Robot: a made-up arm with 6 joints. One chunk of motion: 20 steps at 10 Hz.
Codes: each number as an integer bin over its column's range. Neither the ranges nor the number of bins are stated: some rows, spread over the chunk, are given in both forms.
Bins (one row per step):
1: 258 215 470 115 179 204
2: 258 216 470 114 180 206
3: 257 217 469 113 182 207
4: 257 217 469 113 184 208
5: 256 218 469 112 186 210
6: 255 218 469 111 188 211
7: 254 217 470 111 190 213
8: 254 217 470 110 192 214
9: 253 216 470 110 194 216
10: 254 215 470 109 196 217
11: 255 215 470 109 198 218
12: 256 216 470 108 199 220
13: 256 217 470 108 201 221
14: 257 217 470 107 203 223
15: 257 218 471 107 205 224
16: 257 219 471 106 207 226
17: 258 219 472 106 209 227
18: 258 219 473 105 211 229
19: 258 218 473 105 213 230
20: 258 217 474 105 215 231
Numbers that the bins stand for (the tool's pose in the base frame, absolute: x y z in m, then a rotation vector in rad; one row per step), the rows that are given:
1: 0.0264 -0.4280 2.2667 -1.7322 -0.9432 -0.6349
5: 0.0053 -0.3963 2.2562 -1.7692 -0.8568 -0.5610
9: -0.0264 -0.4174 2.2667 -1.7938 -0.7582 -0.4870
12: 0.0053 -0.4174 2.2667 -1.8185 -0.6966 -0.4377
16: 0.0159 -0.3857 2.2773 -1.8432 -0.5979 -0.3637
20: 0.0264 -0.4068 2.3090 -1.8555 -0.4993 -0.3021
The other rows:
2: 0.0264 -0.4174 2.2667 -1.7445 -0.9308 -0.6103
3: 0.0159 -0.4068 2.2562 -1.7568 -0.9062 -0.5979
4: 0.0159 -0.4068 2.2562 -1.7568 -0.8815 -0.5856
6: -0.0053 -0.3963 2.2562 -1.7815 -0.8322 -0.5486
7: -0.0159 -0.4068 2.2667 -1.7815 -0.8075 -0.5240
8: -0.0159 -0.4068 2.2667 -1.7938 -0.7829 -0.5116
10: -0.0159 -0.4280 2.2667 -1.8062 -0.7336 -0.4747
11: -0.0053 -0.4280 2.2667 -1.8062 -0.7089 -0.4623
13: 0.0053 -0.4068 2.2667 -1.8185 -0.6719 -0.4253
14: 0.0159 -0.4068 2.2667 -1.8308 -0.6473 -0.4007
15: 0.0159 -0.3963 2.2773 -1.8308 -0.6226 -0.3884
17: 0.0264 -0.3857 2.2879 -1.8432 -0.5733 -0.3514
18: 0.0264 -0.3857 2.2984 -1.8555 -0.5486 -0.3267
19: 0.0264 -0.3963 2.2984 -1.8555 -0.5240 -0.3144

